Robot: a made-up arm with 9 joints. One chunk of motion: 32 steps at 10 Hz.
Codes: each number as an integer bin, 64 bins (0 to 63) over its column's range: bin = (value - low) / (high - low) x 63, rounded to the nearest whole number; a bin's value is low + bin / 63 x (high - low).
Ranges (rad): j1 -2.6..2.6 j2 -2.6..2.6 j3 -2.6..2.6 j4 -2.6..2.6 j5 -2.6..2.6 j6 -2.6..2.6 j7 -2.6..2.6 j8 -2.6..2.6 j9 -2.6..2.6
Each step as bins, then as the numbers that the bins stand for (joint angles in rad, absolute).
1 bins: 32 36 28 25 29 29 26 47 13
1 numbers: 0.0413 0.3714 -0.2889 -0.5365 -0.2063 -0.2063 -0.4540 1.2794 -1.5270
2 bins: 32 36 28 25 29 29 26 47 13
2 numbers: 0.0413 0.3714 -0.2889 -0.5365 -0.2063 -0.2063 -0.4540 1.2794 -1.5270
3 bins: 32 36 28 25 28 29 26 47 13
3 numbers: 0.0413 0.3714 -0.2889 -0.5365 -0.2889 -0.2063 -0.4540 1.2794 -1.5270
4 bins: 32 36 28 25 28 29 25 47 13
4 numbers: 0.0413 0.3714 -0.2889 -0.5365 -0.2889 -0.2063 -0.5365 1.2794 -1.5270
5 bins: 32 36 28 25 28 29 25 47 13
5 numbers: 0.0413 0.3714 -0.2889 -0.5365 -0.2889 -0.2063 -0.5365 1.2794 -1.5270
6 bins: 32 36 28 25 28 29 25 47 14
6 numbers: 0.0413 0.3714 -0.2889 -0.5365 -0.2889 -0.2063 -0.5365 1.2794 -1.4444
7 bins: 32 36 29 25 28 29 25 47 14
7 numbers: 0.0413 0.3714 -0.2063 -0.5365 -0.2889 -0.2063 -0.5365 1.2794 -1.4444
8 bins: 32 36 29 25 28 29 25 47 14
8 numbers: 0.0413 0.3714 -0.2063 -0.5365 -0.2889 -0.2063 -0.5365 1.2794 -1.4444
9 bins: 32 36 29 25 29 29 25 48 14
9 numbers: 0.0413 0.3714 -0.2063 -0.5365 -0.2063 -0.2063 -0.5365 1.3619 -1.4444
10 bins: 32 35 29 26 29 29 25 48 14
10 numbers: 0.0413 0.2889 -0.2063 -0.4540 -0.2063 -0.2063 -0.5365 1.3619 -1.4444
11 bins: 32 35 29 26 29 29 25 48 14
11 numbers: 0.0413 0.2889 -0.2063 -0.4540 -0.2063 -0.2063 -0.5365 1.3619 -1.4444
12 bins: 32 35 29 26 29 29 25 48 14
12 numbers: 0.0413 0.2889 -0.2063 -0.4540 -0.2063 -0.2063 -0.5365 1.3619 -1.4444
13 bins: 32 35 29 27 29 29 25 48 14
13 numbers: 0.0413 0.2889 -0.2063 -0.3714 -0.2063 -0.2063 -0.5365 1.3619 -1.4444
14 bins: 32 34 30 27 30 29 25 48 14
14 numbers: 0.0413 0.2063 -0.1238 -0.3714 -0.1238 -0.2063 -0.5365 1.3619 -1.4444
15 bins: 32 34 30 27 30 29 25 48 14
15 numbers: 0.0413 0.2063 -0.1238 -0.3714 -0.1238 -0.2063 -0.5365 1.3619 -1.4444
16 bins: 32 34 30 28 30 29 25 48 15
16 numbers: 0.0413 0.2063 -0.1238 -0.2889 -0.1238 -0.2063 -0.5365 1.3619 -1.3619
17 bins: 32 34 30 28 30 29 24 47 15
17 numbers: 0.0413 0.2063 -0.1238 -0.2889 -0.1238 -0.2063 -0.6190 1.2794 -1.3619
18 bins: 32 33 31 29 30 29 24 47 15
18 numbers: 0.0413 0.1238 -0.0413 -0.2063 -0.1238 -0.2063 -0.6190 1.2794 -1.3619
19 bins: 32 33 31 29 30 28 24 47 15
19 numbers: 0.0413 0.1238 -0.0413 -0.2063 -0.1238 -0.2889 -0.6190 1.2794 -1.3619
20 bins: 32 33 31 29 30 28 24 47 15
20 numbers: 0.0413 0.1238 -0.0413 -0.2063 -0.1238 -0.2889 -0.6190 1.2794 -1.3619
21 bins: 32 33 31 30 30 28 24 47 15
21 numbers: 0.0413 0.1238 -0.0413 -0.1238 -0.1238 -0.2889 -0.6190 1.2794 -1.3619
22 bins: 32 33 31 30 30 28 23 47 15
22 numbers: 0.0413 0.1238 -0.0413 -0.1238 -0.1238 -0.2889 -0.7016 1.2794 -1.3619
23 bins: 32 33 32 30 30 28 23 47 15
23 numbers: 0.0413 0.1238 0.0413 -0.1238 -0.1238 -0.2889 -0.7016 1.2794 -1.3619
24 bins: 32 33 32 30 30 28 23 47 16
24 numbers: 0.0413 0.1238 0.0413 -0.1238 -0.1238 -0.2889 -0.7016 1.2794 -1.2794
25 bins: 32 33 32 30 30 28 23 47 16
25 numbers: 0.0413 0.1238 0.0413 -0.1238 -0.1238 -0.2889 -0.7016 1.2794 -1.2794
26 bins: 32 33 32 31 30 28 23 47 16
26 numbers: 0.0413 0.1238 0.0413 -0.0413 -0.1238 -0.2889 -0.7016 1.2794 -1.2794
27 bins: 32 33 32 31 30 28 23 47 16
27 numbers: 0.0413 0.1238 0.0413 -0.0413 -0.1238 -0.2889 -0.7016 1.2794 -1.2794
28 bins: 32 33 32 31 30 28 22 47 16
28 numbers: 0.0413 0.1238 0.0413 -0.0413 -0.1238 -0.2889 -0.7841 1.2794 -1.2794
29 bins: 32 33 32 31 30 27 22 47 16
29 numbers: 0.0413 0.1238 0.0413 -0.0413 -0.1238 -0.3714 -0.7841 1.2794 -1.2794
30 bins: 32 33 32 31 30 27 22 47 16
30 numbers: 0.0413 0.1238 0.0413 -0.0413 -0.1238 -0.3714 -0.7841 1.2794 -1.2794
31 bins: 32 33 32 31 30 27 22 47 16
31 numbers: 0.0413 0.1238 0.0413 -0.0413 -0.1238 -0.3714 -0.7841 1.2794 -1.2794
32 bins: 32 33 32 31 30 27 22 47 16
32 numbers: 0.0413 0.1238 0.0413 -0.0413 -0.1238 -0.3714 -0.7841 1.2794 -1.2794
